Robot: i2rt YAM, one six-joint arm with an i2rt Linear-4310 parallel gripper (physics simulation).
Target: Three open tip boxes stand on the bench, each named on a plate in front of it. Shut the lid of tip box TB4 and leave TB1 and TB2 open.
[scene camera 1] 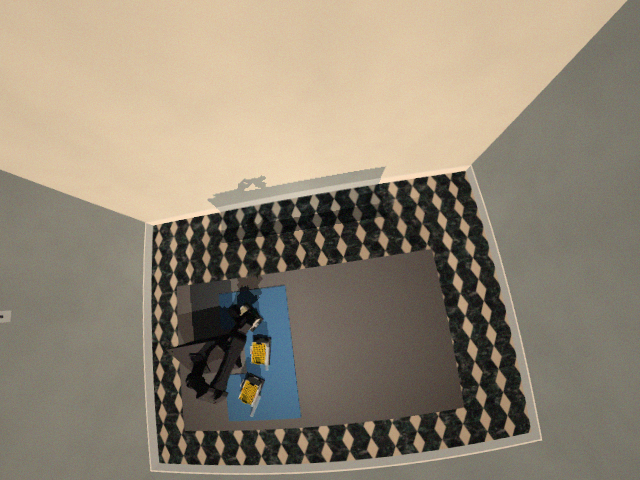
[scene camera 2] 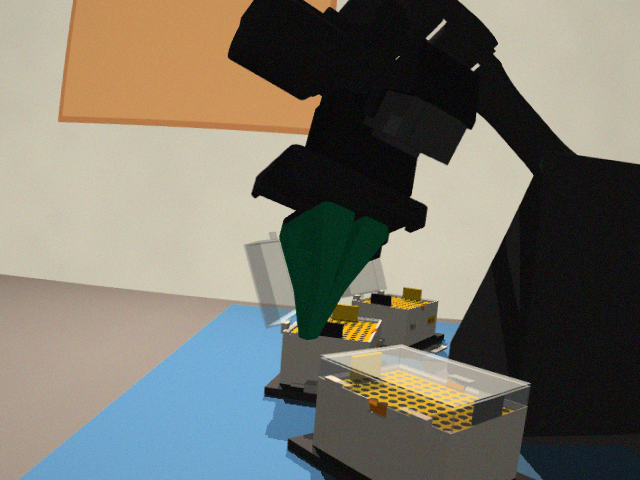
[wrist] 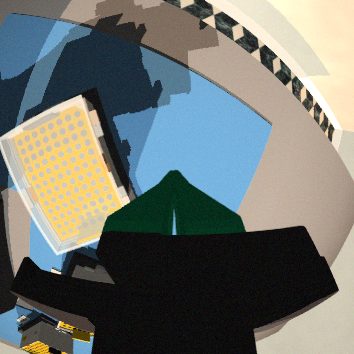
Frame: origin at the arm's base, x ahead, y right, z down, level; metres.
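Seen in the pictures: gripper, fingertip midpoint: [scene camera 1: 254, 310] [scene camera 2: 307, 338] [wrist: 173, 177]; arm's base, origin of the base link: [scene camera 1: 200, 362] [scene camera 2: 631, 288].
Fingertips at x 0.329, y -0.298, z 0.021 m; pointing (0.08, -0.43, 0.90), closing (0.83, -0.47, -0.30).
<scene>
Offsets run from my fingertips to a thing's top centre. "*": to the spot under its first point. Level surfaces: height alone.
The nearest tip box {dx -0.083, dy +0.057, dz +0.025 m} [scene camera 2: 382, 444] [wrist: 65, 175] has its clear lid {* dx -0.104, dy +0.049, dz +0.025 m} [scene camera 2: 465, 373] down over the yellow tip rack; whether it is fully latched I cannot tell. The middle tip box [scene camera 1: 259, 353] [scene camera 2: 299, 361] [wrist: 46, 336] is open, its lid {* dx +0.074, dy +0.196, dz -0.002 m} [scene camera 2: 263, 284] standing up behind it. The far tip box {dx -0.072, dy +0.469, dz +0.036 m} [scene camera 1: 250, 391] [scene camera 2: 395, 322] is open too, its lid [scene camera 2: 369, 279] raised and partly hidden by the fingers. I cannot read the name plates, so I cannot tell which box is TB4. My gripper [scene camera 2: 309, 336] [wrist: 173, 177] is shut and empty, beside the nearest box and apart from its lid.
The boxes stand on a blue mat {dz +0.102 m} [scene camera 1: 281, 382] [scene camera 2: 129, 428] [wrist: 200, 130] on the grey-brown bench {dz +0.106 m} [scene camera 1: 372, 330]. The black arm [scene camera 1: 227, 361] [scene camera 2: 361, 124] reaches over the mat and hides part of the nearest box in the first scene view.
</scene>
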